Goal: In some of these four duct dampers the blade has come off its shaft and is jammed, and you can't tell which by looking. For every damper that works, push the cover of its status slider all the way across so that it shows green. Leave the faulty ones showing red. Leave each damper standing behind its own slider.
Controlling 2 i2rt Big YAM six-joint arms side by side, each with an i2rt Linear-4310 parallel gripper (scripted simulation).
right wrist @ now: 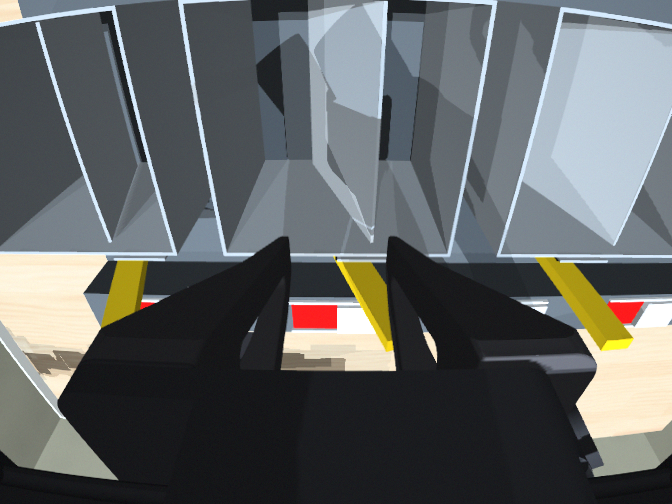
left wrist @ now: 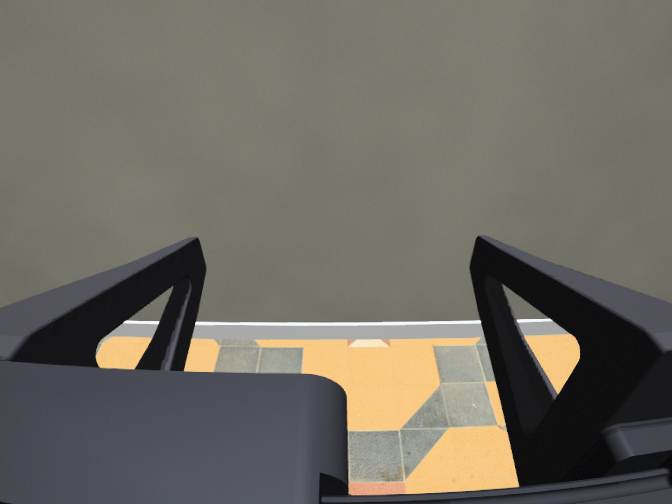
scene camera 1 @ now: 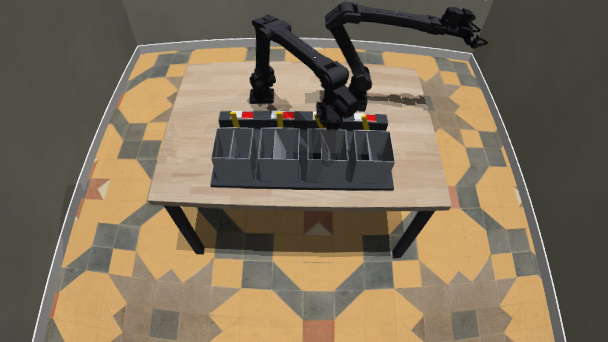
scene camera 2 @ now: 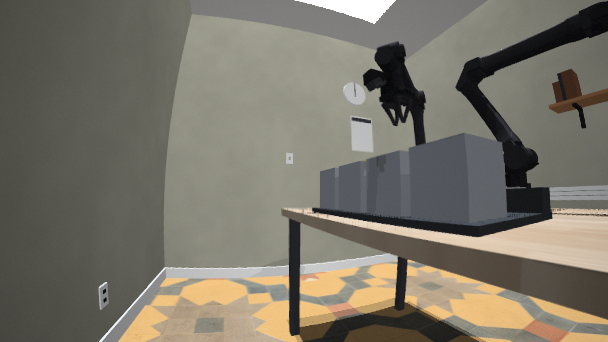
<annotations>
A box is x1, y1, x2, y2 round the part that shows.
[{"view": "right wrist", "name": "right gripper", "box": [0, 236, 671, 503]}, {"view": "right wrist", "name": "damper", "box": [0, 0, 210, 326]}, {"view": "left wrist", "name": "left gripper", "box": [0, 235, 671, 503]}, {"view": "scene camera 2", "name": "right gripper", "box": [379, 77, 414, 125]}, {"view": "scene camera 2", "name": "damper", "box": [409, 133, 506, 222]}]
</annotations>
